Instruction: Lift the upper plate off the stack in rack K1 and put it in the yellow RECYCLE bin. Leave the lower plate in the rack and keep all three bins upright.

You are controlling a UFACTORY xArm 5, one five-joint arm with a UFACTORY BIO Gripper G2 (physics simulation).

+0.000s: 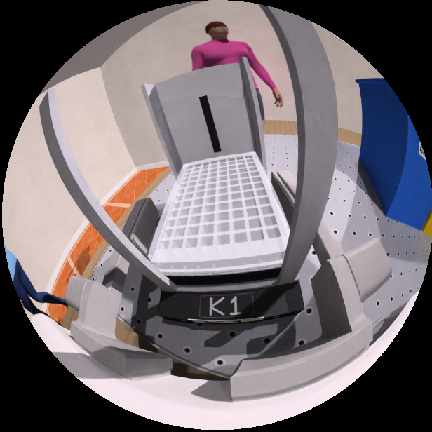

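Note:
The white upper plate (220,207), with a grid of square wells, lies flat in rack K1 (230,112), between its tall grey back panel and two front posts. The lower plate cannot be told apart beneath it. My gripper (216,210) is open, with one grey finger pad beside each long side of the plate and nothing held. Whether the pads are level with the upper plate is hard to tell. A sliver of yellow (428,226) at the right edge may be part of the RECYCLE bin; its shape is cut off.
A tall blue bin (387,150) stands upright at the right, on the perforated grey table (350,215). The rack's black K1 label (230,305) faces me at the front. A person in pink (225,54) stands behind the rack. Part of a person in blue (30,290) shows at the left edge.

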